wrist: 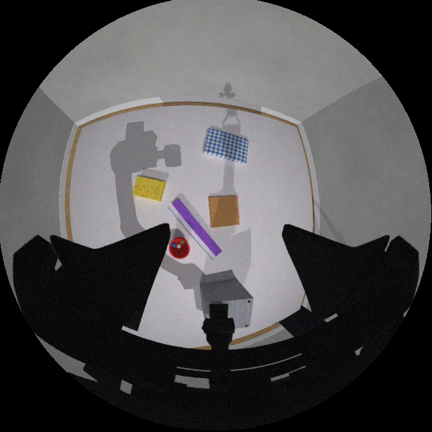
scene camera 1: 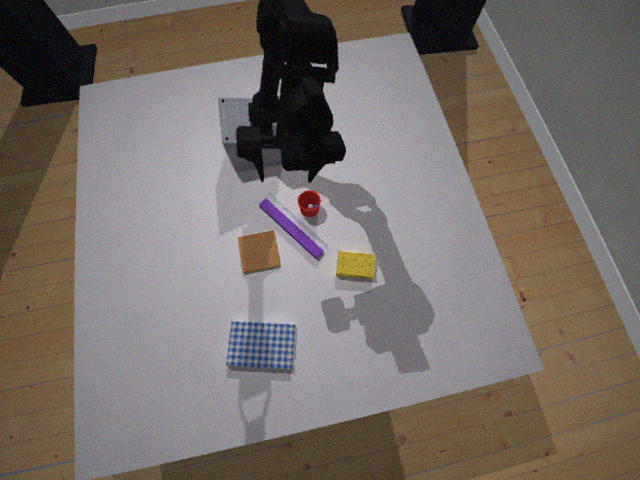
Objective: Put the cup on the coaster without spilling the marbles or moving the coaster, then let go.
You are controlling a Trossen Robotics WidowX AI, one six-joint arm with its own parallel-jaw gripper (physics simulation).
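Places are measured from the arm's base along level axes (x back, y right, z up), in millimetres.
Pixels of known places: gripper, between the fingertips: (scene camera 1: pixel 286 181); arm's base, origin of its link: (scene camera 1: pixel 261 129).
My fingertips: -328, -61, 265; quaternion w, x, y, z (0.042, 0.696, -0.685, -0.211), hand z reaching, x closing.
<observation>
For each thing: its middle in the pictures, then the offset to it from my fingertips, as dx, dy, dz. "spot": a spot on its surface instead.
- small red cup, middle of its body: (scene camera 1: pixel 309 205) +107, -52, -369
- orange-brown square, a spot on its surface: (scene camera 1: pixel 259 251) spot: -16, +119, -388
- purple bar, middle of its body: (scene camera 1: pixel 292 225) +54, +8, -390
- yellow sponge, middle of its body: (scene camera 1: pixel 355 265) -100, -164, -386
- blue checked block, middle of its body: (scene camera 1: pixel 261 344) -288, +138, -389
A small red cup (scene camera 1: pixel 309 203) (wrist: pixel 179 248) stands upright on the white surface, with several small marbles inside it, white, blue and green. An orange-brown square (scene camera 1: pixel 259 251) (wrist: pixel 224 211), which looks like the coaster, lies flat, with the purple bar between it and the cup. My gripper (scene camera 1: pixel 286 180) (wrist: pixel 228 230) is open and empty. It hangs above the surface, behind the cup in the scene view, and touches neither cup nor coaster. In the wrist view the cup shows close beside the left fingertip.
A purple bar (scene camera 1: pixel 291 228) (wrist: pixel 196 227) with a thin clear strip along it lies diagonally. A yellow sponge (scene camera 1: pixel 355 265) (wrist: pixel 149 188) and a blue checked block (scene camera 1: pixel 261 345) (wrist: pixel 226 145) lie farther out. A grey box (scene camera 1: pixel 233 121) (wrist: pixel 226 290) stands under the arm.
</observation>
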